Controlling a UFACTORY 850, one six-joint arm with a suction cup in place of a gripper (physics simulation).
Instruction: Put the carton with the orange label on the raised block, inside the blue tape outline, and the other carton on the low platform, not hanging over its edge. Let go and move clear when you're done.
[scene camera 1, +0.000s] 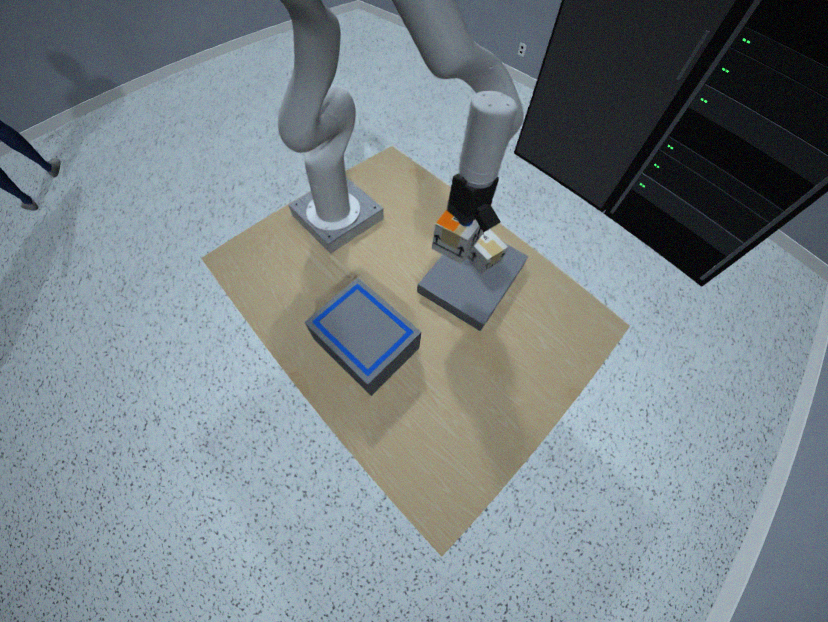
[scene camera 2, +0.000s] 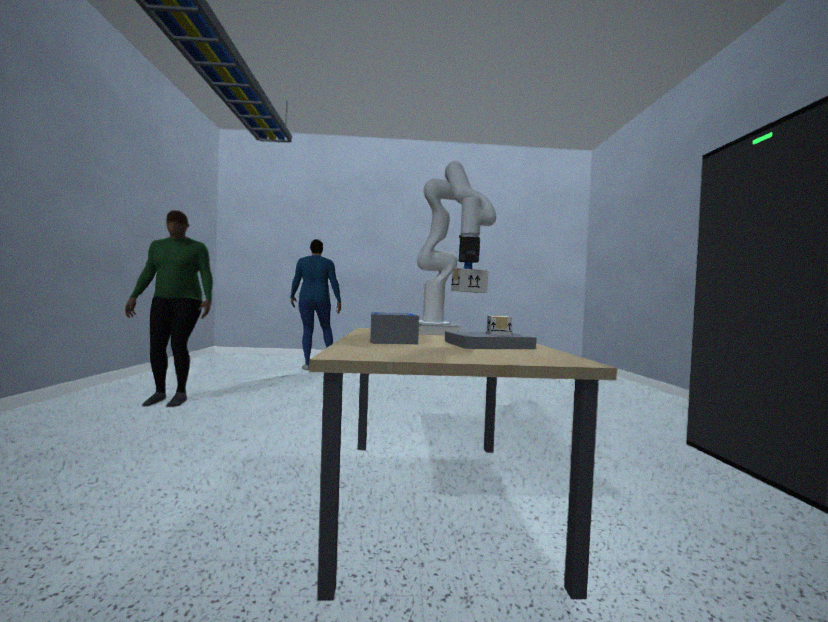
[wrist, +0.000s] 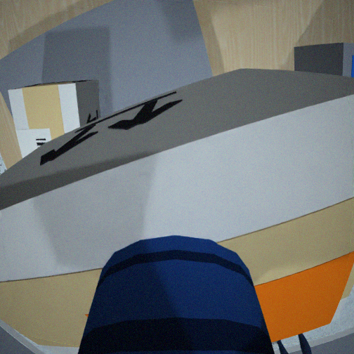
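My suction gripper (scene camera 1: 466, 221) (scene camera 2: 467, 265) (wrist: 175, 295) is shut on the carton with the orange label (scene camera 1: 448, 243) (scene camera 2: 476, 281) (wrist: 225, 155), holding it by its top face, roughly level. That carton hangs in the air, well above the low platform (scene camera 1: 461, 294) (scene camera 2: 491, 342) (wrist: 150, 50). The other carton (scene camera 1: 490, 247) (scene camera 2: 499, 324) (wrist: 42, 107) is smaller and stands upright on the back part of the low platform; its base is partly hidden. The raised block (scene camera 1: 396, 363) (scene camera 2: 394, 330) (wrist: 318, 60) bears the blue tape outline (scene camera 1: 389, 352) on its top, with no carton inside it.
The wooden table (scene camera 1: 441, 468) (scene camera 2: 461, 367) carries the block, the platform and the arm's base plate (scene camera 1: 366, 208). A dark server rack (scene camera 1: 605, 100) stands beyond the table. Two people, one in green (scene camera 2: 177, 267) and one in blue (scene camera 2: 316, 281), stand on the floor away from the table.
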